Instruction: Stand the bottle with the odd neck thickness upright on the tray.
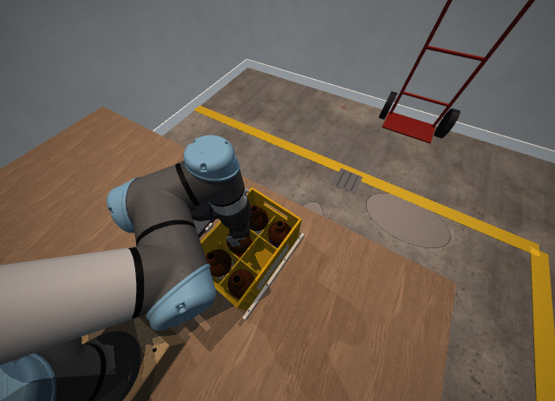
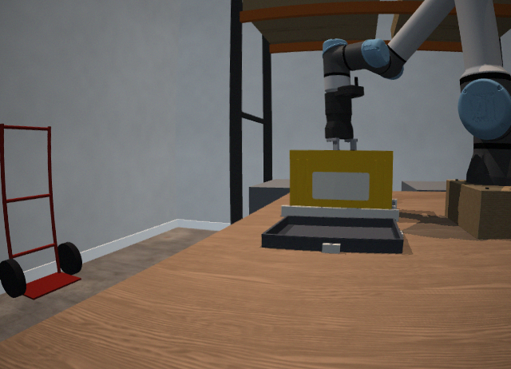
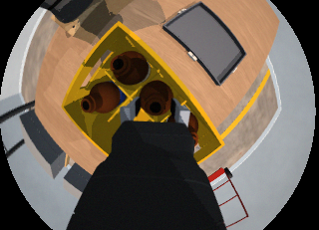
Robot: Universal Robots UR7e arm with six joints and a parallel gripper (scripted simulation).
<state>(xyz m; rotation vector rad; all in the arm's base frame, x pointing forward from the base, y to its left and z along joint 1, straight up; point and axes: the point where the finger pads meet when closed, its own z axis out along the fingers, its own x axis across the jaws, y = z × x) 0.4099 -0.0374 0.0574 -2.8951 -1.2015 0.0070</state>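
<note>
My hand is 40 mm to the left of the yellow crate and 80 mm above it. Round my hand: glass bottle 90 mm behind, 90 mm to the right, 70 mm below; then dark tray 20 mm behind, 250 mm to the left, 150 mm below.
</note>
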